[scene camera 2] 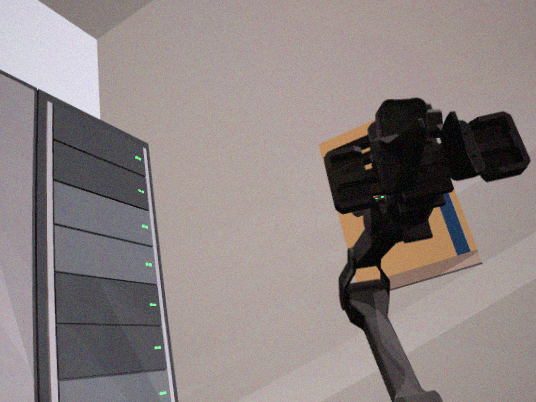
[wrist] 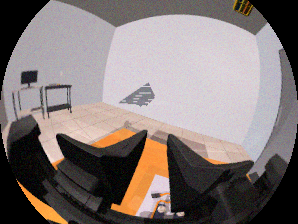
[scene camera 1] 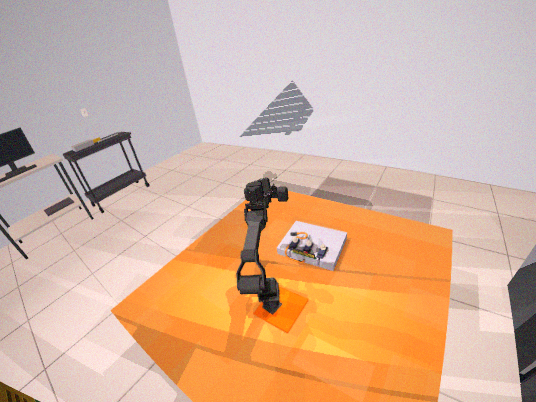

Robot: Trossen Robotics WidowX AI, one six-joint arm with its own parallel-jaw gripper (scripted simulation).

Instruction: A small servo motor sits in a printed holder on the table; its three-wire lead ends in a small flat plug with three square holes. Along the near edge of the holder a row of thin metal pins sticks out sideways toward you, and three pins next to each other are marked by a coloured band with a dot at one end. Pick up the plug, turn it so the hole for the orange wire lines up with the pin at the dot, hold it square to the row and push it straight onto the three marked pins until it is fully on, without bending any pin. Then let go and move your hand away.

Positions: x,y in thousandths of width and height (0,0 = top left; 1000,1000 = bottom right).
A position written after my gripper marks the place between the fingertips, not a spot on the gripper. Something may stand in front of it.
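A holder (scene camera 1: 624,596) is part of what I see. So is my gripper (scene camera 2: 818,297), and the wrist view lets me see the gripper as well (wrist: 529,605).
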